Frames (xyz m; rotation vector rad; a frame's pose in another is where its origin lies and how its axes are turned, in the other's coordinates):
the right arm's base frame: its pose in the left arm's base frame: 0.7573 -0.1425 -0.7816 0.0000 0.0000 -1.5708
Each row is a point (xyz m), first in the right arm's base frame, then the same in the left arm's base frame.
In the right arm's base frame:
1: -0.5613 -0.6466 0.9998
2: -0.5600 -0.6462 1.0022
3: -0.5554 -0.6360 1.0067
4: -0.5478 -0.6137 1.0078
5: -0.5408 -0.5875 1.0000
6: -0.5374 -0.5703 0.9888
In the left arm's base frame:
1: 0.1107 0.4188 0.2182
2: 0.1111 0.4175 0.2206
3: 0.1213 0.4129 0.2251
4: 0.1436 0.4053 0.2262
5: 0.1698 0.3983 0.2184
6: 0.1870 0.3949 0.2072

